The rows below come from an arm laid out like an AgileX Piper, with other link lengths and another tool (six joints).
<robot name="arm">
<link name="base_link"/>
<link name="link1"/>
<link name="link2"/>
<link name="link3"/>
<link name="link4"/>
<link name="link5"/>
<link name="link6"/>
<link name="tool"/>
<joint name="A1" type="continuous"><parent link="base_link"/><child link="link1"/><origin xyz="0 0 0.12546" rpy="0 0 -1.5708"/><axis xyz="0 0 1"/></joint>
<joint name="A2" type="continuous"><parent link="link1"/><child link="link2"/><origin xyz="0 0 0" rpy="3.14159 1.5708 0"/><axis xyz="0 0 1"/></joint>
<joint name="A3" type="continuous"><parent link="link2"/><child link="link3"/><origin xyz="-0.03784 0.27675 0" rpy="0 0 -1.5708"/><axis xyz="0 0 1"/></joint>
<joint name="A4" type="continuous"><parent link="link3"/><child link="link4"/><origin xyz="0.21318 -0.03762 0" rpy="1.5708 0 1.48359"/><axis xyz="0 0 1"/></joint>
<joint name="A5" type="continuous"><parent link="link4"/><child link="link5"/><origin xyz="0 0 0" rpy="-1.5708 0 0"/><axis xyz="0 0 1"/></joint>
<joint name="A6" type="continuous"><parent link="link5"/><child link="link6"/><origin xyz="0 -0.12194 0" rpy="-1.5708 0 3.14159"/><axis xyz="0 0 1"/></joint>
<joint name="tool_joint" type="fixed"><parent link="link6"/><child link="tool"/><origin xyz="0.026 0.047 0.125" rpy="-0.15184 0 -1.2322"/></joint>
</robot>
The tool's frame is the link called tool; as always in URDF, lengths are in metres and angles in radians. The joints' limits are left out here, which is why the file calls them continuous.
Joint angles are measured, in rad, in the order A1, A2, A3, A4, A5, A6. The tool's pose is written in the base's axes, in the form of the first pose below.
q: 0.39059 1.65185 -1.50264 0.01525 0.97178 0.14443
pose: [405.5 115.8 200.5 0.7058 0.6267 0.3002 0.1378]
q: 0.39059 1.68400 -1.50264 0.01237 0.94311 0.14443
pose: [413.3 118.3 191.1 0.7059 0.6274 0.2982 0.1385]
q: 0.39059 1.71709 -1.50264 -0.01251 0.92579 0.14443
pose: [420.3 116.2 180.6 0.7037 0.6330 0.2875 0.1467]
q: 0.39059 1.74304 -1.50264 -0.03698 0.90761 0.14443
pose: [426.8 114.1 173.1 0.7003 0.6378 0.2804 0.1557]
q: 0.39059 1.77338 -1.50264 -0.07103 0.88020 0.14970
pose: [435.6 111.4 165.3 0.6958 0.6420 0.2744 0.1685]
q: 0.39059 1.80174 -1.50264 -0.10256 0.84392 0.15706
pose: [445.5 110.0 159.4 0.6905 0.6444 0.2739 0.1813]
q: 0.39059 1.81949 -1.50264 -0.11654 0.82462 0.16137
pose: [450.5 109.9 154.8 0.6884 0.6457 0.2730 0.1863]
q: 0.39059 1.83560 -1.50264 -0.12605 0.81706 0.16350
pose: [452.9 109.4 149.0 0.6876 0.6480 0.2680 0.1882]
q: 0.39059 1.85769 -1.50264 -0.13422 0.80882 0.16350
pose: [455.4 109.2 140.5 0.6868 0.6516 0.2609 0.1888]
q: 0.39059 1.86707 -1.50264 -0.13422 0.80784 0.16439
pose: [455.7 109.3 136.2 0.6878 0.6525 0.2572 0.1873]
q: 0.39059 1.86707 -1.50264 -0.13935 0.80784 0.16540
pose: [456.1 108.6 136.6 0.6870 0.6530 0.2566 0.1892]
